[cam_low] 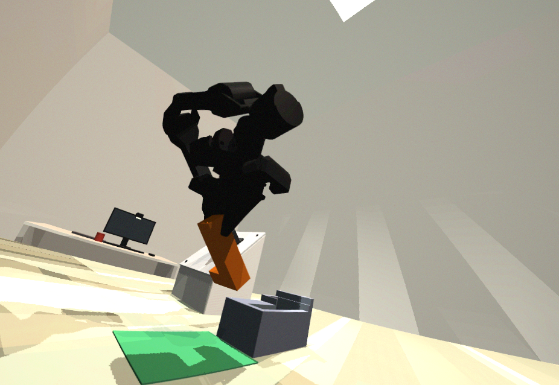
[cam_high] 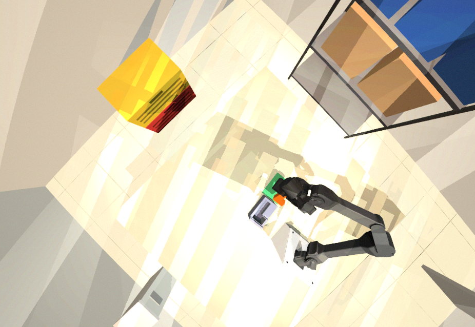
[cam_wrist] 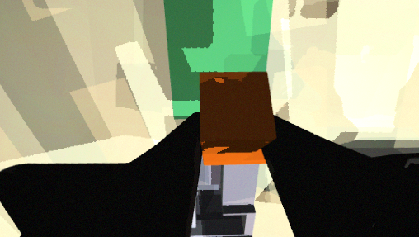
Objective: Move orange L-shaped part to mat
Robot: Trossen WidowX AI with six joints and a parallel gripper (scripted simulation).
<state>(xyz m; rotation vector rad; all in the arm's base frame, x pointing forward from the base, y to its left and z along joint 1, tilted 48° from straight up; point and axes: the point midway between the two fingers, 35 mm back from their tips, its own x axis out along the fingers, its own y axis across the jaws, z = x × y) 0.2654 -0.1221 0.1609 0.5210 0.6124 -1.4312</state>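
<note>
The green mat lies 10 mm to the left of my gripper tip and 170 mm below it. Round my gripper tip: orange L-shaped part 20 mm behind, 30 mm to the left, 30 mm below.
</note>
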